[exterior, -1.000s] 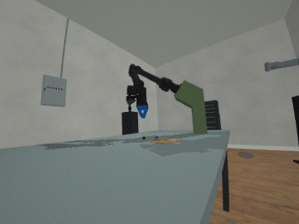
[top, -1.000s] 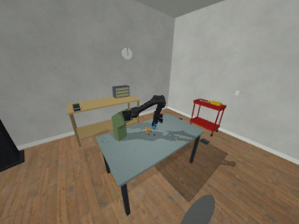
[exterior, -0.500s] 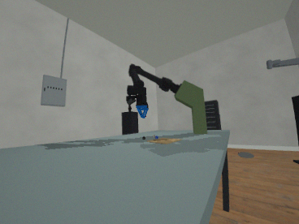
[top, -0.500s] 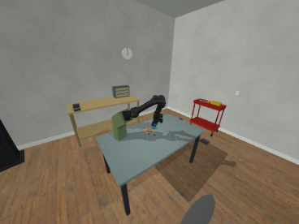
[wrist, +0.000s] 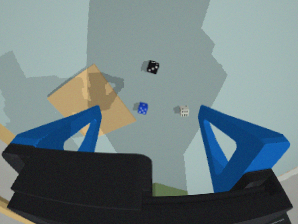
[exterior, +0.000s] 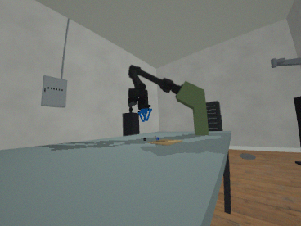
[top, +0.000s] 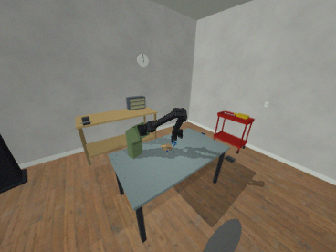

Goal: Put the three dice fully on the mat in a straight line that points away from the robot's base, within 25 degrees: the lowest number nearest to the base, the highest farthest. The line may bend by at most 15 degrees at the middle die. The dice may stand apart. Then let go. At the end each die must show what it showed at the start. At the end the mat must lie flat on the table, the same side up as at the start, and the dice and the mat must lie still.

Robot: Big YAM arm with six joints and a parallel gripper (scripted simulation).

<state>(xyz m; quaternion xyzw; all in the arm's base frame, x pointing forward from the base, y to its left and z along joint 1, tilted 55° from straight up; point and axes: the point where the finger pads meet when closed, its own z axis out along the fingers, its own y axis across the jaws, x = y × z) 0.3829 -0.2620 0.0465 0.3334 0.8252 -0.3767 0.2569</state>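
Now: hand 1 cm to the left of the black die and 12 cm above it. Also, from my hand: blue die 4 cm behind, 7 cm to the left, 12 cm below; then white die 11 cm behind, 2 cm to the left, 12 cm below; then tan mat 4 cm ahead, 15 cm to the left, 13 cm below.
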